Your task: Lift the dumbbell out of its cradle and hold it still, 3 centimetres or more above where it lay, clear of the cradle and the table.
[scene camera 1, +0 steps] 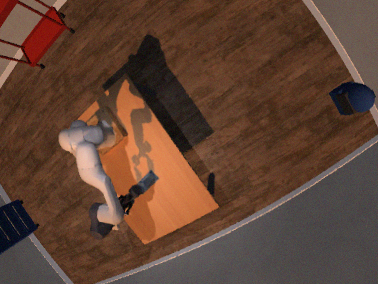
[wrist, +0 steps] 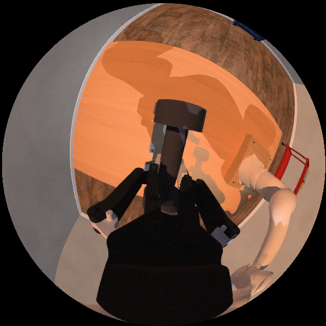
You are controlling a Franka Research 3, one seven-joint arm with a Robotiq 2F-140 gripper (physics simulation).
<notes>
In view: my gripper (wrist: 168,162) and a dark dumbbell (wrist: 179,116).
</notes>
